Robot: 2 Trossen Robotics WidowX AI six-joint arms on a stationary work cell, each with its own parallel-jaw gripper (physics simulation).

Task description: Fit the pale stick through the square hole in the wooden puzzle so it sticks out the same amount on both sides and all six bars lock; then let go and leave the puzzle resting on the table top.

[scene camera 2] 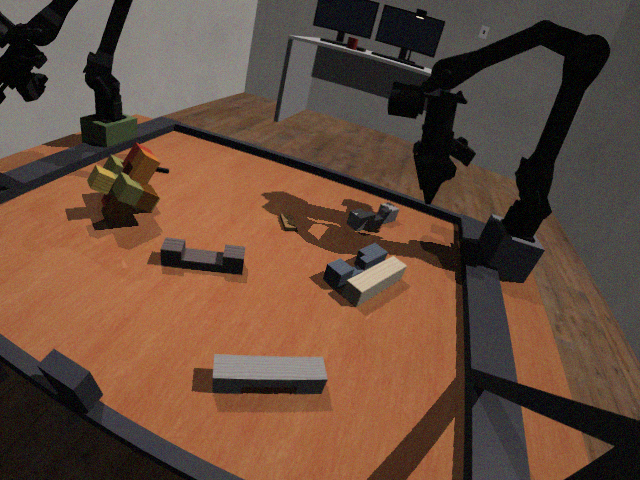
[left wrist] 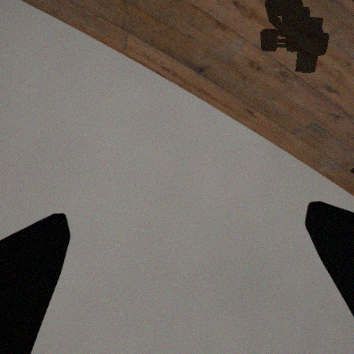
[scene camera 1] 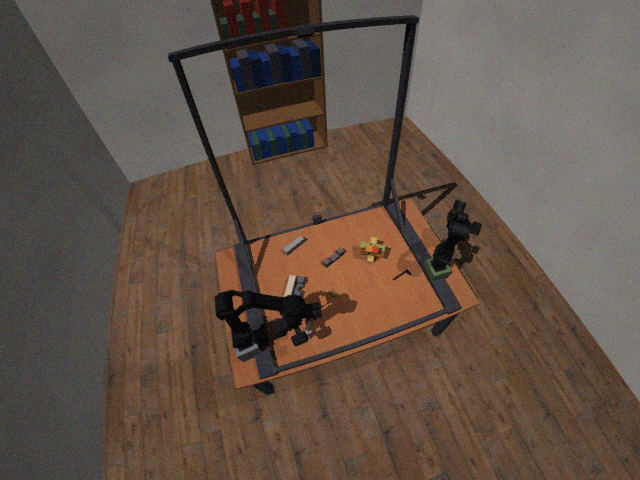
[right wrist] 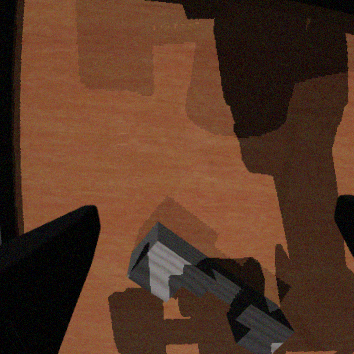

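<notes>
The wooden puzzle, of yellow, green and orange-red bars, rests tilted on the table; its square hole cannot be made out. The pale stick lies flat against a blue-grey notched bar. My right gripper is open and empty, pointing down above a grey notched bar. That bar lies below and between the fingers in the right wrist view, apart from them. My left gripper is open and empty, off the table's side, facing the wall and floor.
A dark notched bar lies between puzzle and stick. A light grey bar lies near the camera-side edge in scene camera 2. A small yellowish piece and a thin black tool also lie there. A dark frame borders the table.
</notes>
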